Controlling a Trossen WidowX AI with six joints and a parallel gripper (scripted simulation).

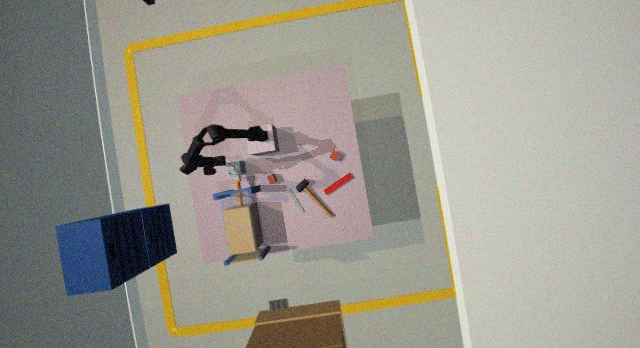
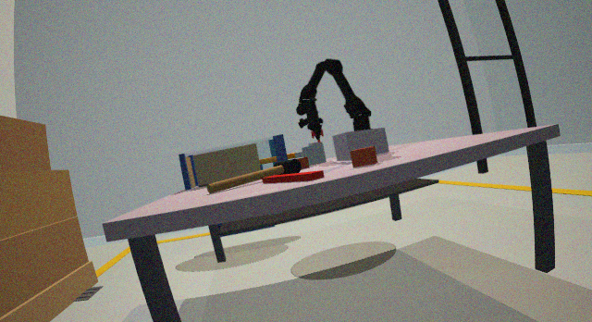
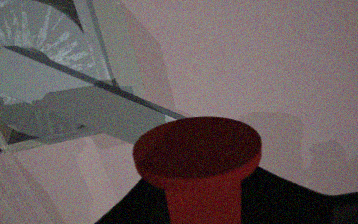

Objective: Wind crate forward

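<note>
Right now my gripper tip is 2 cm short of the winch handle, 3 cm to the right of it and 1 cm above it. The rest, counted from my gripper tip: grey winch (5 cm ahead, 7 cm to the left, 8 cm below); blue steel frame (22 cm ahead, 6 cm to the left, 1 cm below); red knob (2 cm above).
</note>
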